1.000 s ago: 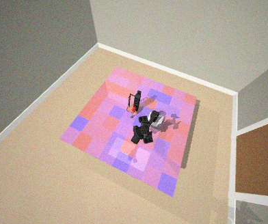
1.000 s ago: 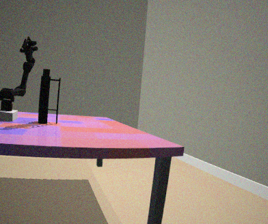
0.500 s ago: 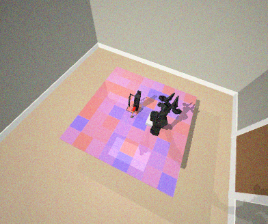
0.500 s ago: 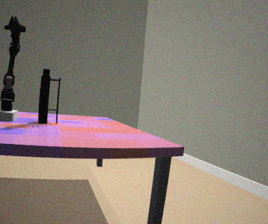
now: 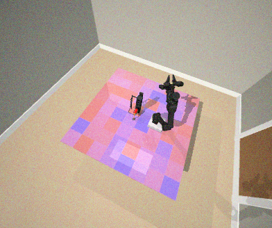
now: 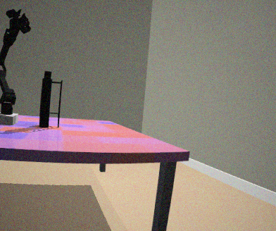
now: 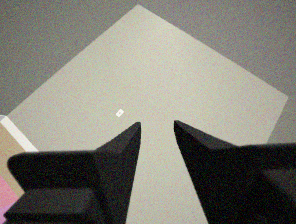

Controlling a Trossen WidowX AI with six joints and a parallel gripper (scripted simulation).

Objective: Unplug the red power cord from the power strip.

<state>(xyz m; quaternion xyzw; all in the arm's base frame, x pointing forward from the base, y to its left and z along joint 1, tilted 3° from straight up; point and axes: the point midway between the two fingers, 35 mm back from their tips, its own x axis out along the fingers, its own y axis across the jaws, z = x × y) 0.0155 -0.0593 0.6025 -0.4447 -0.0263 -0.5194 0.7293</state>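
Right now the red plug is 54 cm below my gripper tip, 19 cm ahead of it and 13 cm to the left of it. Also, from my gripper tip: black upright post: 51 cm below, 21 cm ahead, 4 cm to the left.
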